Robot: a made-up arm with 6 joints.
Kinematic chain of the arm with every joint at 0, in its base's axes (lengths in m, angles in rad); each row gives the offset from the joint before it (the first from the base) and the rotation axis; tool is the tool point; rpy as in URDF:
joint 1: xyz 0 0 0.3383 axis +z
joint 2: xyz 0 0 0 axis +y
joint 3: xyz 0.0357 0 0.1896 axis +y
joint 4: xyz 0.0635 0 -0.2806 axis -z
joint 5: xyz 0 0 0 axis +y
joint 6: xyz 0.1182 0 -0.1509 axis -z
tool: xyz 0 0 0 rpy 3.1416 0 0
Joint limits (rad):
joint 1: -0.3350..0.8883
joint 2: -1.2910..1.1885
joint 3: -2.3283..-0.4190
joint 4: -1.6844..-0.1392
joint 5: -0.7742..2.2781
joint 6: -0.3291..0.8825
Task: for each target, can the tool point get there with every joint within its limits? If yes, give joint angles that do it. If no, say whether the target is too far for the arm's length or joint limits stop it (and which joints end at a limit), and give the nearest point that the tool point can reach.
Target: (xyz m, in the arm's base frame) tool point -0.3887 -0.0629 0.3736
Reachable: no: joint limits stop it (at a limit: joint 2, joint 3, joint 4, joint 5) | nearest point -0.5302 -0.0858 0.5809 | short by 0.252 m
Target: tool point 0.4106 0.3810 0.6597
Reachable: yes | joints 0.6980 0.4556 -2.0709 -0.3239 0.1877 0.1703
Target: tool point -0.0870 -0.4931 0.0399
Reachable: no: joint limits stop it (at a limit: joint 1, joint 2) | nearest point 0.0248 -0.2098 0.0783 | short by 0.307 m
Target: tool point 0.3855 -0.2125 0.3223
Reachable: yes | joints -0.0960 0.3001 -1.1621 -1.5663 1.8093 0.1458
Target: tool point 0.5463 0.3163 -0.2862
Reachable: no: too far | nearest point 0.3941 0.2282 -0.0227 | short by 0.317 m
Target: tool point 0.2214 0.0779 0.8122
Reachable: yes | joints 0.7876 -0.5240 -1.9817 -0.7398 1.5734 0.1437
